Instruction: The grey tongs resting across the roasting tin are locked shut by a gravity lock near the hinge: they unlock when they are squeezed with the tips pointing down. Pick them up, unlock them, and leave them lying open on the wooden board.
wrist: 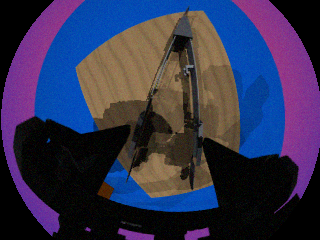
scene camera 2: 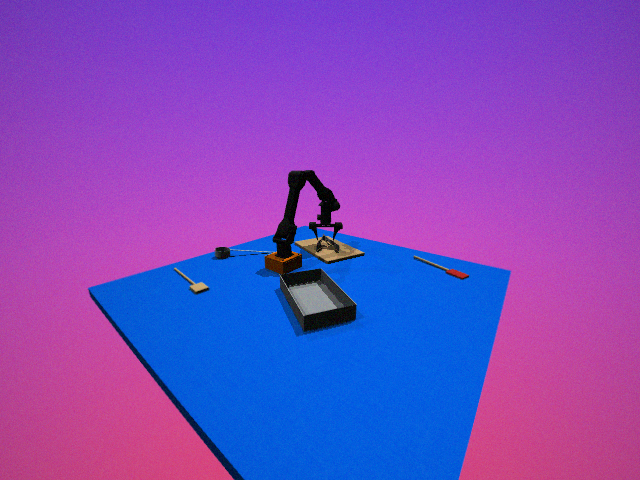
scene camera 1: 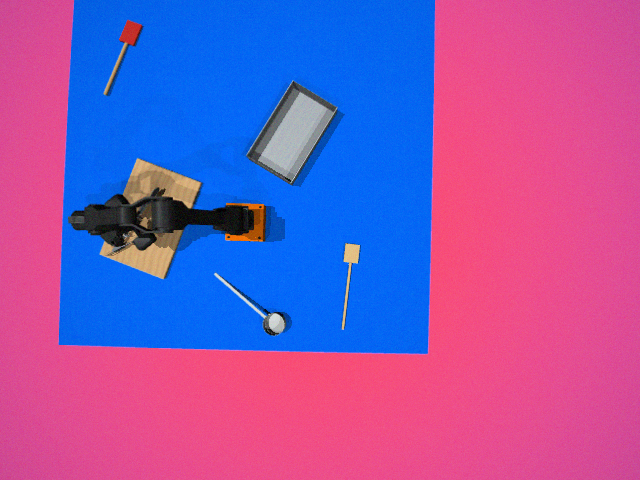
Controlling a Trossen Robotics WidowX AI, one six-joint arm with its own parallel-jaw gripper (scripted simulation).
Labels:
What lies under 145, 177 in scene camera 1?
A wooden board.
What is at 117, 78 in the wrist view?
A wooden board.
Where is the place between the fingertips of my gripper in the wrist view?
At 167, 135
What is my gripper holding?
Nothing.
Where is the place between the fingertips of my gripper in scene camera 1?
At 143, 223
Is my gripper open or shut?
Open.

